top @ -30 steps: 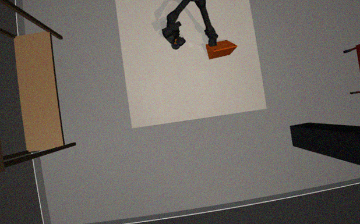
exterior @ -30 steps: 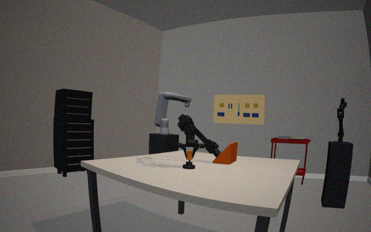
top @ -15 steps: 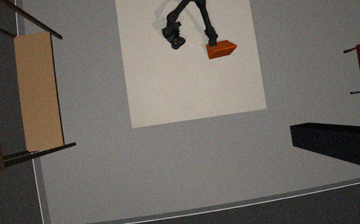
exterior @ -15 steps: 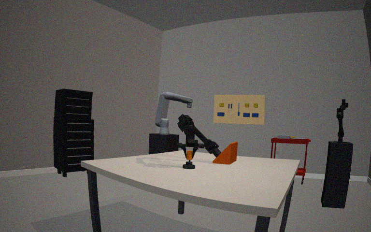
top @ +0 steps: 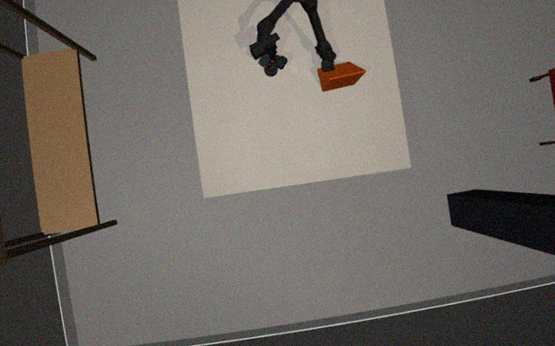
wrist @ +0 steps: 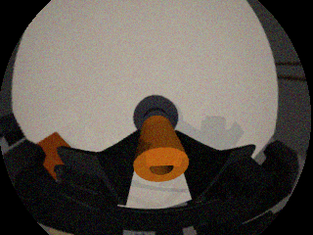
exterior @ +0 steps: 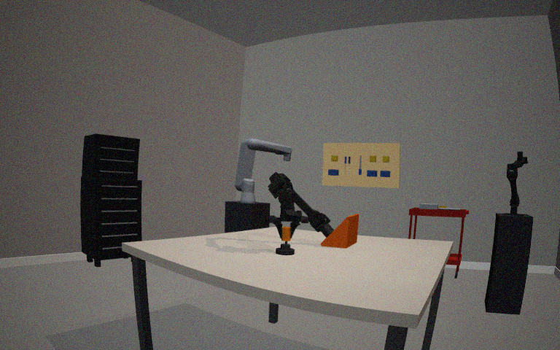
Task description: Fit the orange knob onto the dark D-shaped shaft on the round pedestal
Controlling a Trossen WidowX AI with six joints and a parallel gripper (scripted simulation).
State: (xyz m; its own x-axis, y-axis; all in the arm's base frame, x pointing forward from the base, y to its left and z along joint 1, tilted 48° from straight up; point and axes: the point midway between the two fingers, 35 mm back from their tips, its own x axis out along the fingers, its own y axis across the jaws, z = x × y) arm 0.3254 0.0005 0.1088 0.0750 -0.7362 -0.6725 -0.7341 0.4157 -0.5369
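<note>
The orange knob lies 2 cm above my gripper tip. Also, from my gripper tip: dark round pedestal: 4 cm below.
</note>
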